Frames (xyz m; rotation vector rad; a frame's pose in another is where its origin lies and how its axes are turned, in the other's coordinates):
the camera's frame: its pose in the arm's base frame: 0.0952 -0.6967 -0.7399 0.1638 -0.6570 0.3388
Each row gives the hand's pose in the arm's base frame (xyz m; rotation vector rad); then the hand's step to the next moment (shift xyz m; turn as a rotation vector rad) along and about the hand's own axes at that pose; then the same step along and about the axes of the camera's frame.
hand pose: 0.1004 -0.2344 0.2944 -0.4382 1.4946 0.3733
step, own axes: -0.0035 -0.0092 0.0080 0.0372 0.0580 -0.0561
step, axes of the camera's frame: 0.0100 -0.0075 -0.0022 -0.0763 0.0452 0.0053
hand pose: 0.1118 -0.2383 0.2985 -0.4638 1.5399 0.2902
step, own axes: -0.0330 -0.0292 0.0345 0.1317 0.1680 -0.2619
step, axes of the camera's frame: 0.0521 -0.0199 0.0041 -0.3112 0.1163 0.0614
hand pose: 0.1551 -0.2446 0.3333 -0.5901 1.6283 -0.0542
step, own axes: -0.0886 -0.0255 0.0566 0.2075 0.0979 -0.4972
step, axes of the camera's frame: 0.1061 0.0091 0.0192 -0.5037 0.0363 0.2117
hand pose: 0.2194 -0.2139 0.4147 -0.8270 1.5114 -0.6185
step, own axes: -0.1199 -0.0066 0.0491 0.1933 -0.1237 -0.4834
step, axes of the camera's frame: 0.1062 0.0745 0.0039 -0.3881 -0.0846 0.3585
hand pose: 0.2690 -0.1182 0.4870 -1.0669 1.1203 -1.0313
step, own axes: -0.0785 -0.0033 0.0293 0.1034 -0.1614 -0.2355
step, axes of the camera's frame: 0.0458 0.0687 -0.0149 -0.1410 -0.0599 0.2622
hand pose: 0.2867 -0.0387 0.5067 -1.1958 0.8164 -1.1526
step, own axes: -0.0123 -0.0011 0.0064 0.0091 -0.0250 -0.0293
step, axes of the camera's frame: 0.0062 0.0118 -0.0039 -0.0154 -0.0030 0.0363
